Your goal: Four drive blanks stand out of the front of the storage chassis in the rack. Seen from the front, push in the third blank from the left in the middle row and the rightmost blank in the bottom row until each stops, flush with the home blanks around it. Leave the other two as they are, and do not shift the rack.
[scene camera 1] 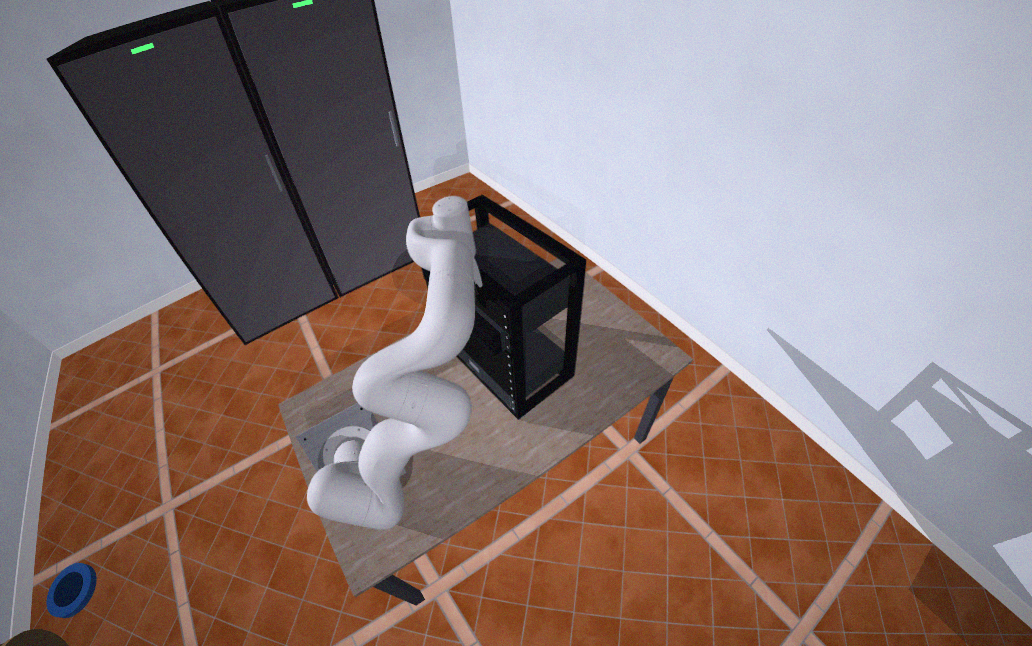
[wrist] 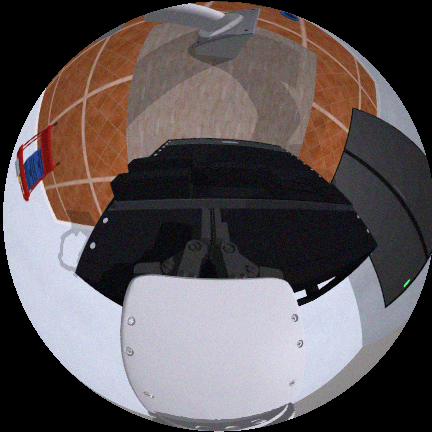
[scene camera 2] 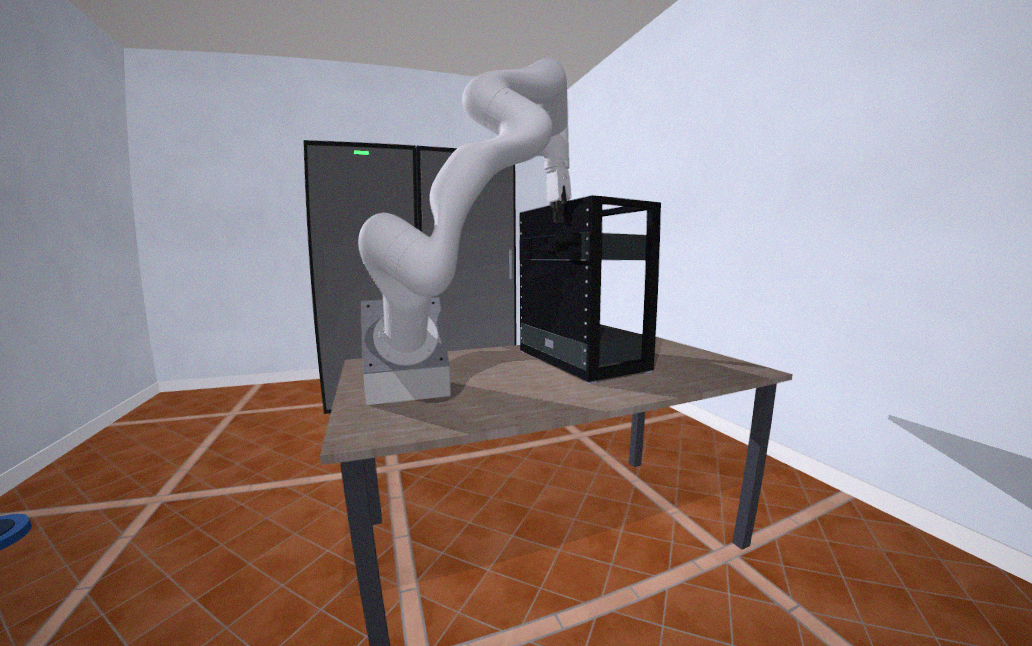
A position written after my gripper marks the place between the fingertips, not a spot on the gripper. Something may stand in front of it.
I see my gripper [wrist: 208, 218] and a black rack [scene camera 2: 560, 263].
The black rack is seen too in scene camera 1 [scene camera 1: 521, 291] and in the wrist view [wrist: 280, 213].
